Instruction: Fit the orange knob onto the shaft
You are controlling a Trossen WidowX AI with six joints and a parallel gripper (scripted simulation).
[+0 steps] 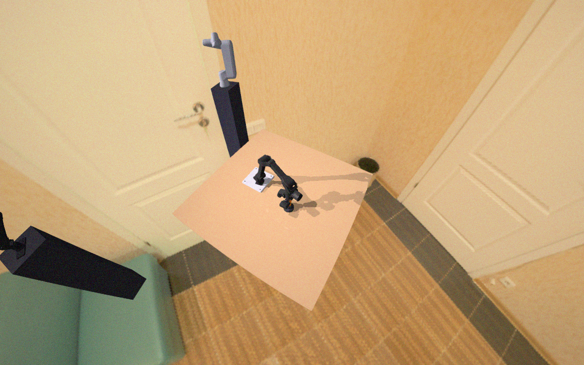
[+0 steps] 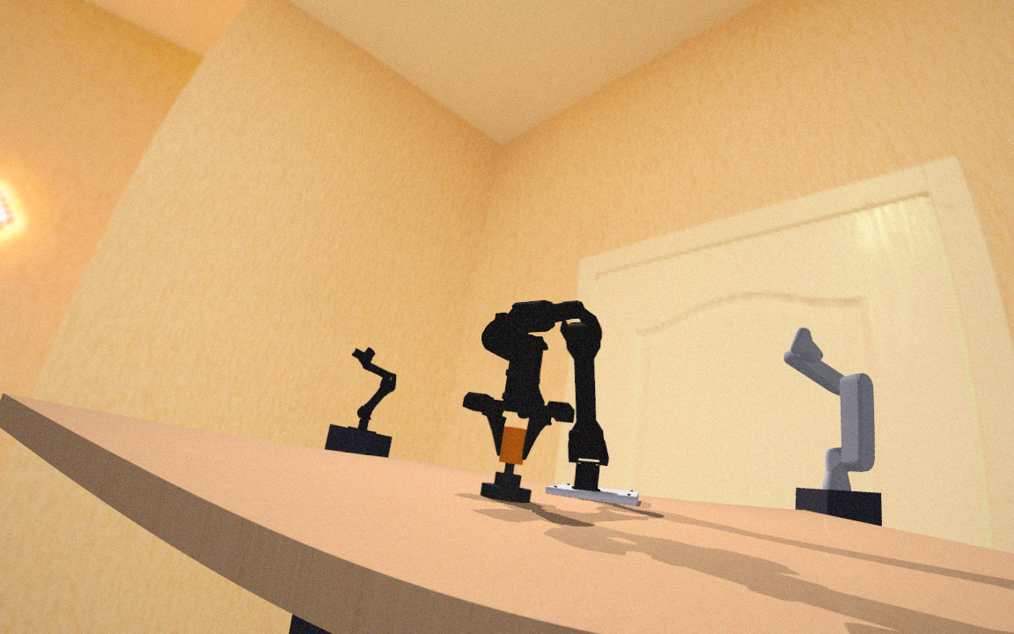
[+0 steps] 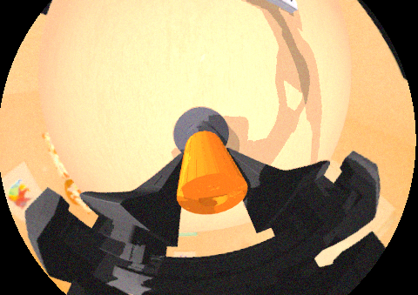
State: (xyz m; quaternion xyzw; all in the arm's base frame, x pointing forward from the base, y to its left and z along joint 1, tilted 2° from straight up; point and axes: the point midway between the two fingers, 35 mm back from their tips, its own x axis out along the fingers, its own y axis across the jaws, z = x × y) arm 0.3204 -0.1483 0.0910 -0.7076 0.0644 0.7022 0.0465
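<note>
Right now my gripper tip is 2 cm below the orange knob. From my gripper tip the other things lie so: round pedestal 4 cm below.
</note>
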